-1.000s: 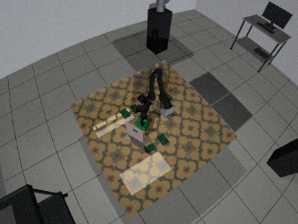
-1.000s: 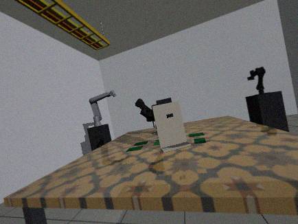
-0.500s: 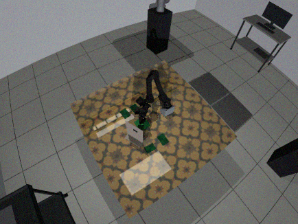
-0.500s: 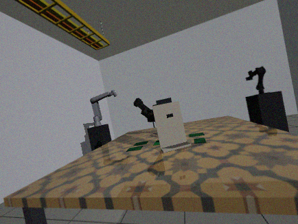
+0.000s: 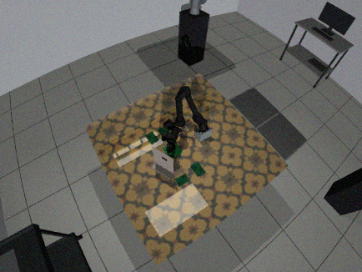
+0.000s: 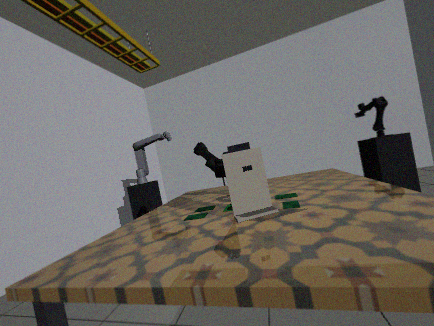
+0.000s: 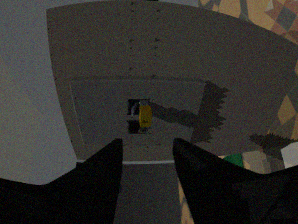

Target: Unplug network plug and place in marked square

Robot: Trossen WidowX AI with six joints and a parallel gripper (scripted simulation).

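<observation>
The yellowish network plug is 40 mm ahead of my gripper tip and 10 mm to the left of it. The rest, counted from my gripper tip: pale upright panel 60 mm ahead, 30 mm to the left, 70 mm below; green square 90 mm behind, 70 mm to the right, 190 mm below.
</observation>
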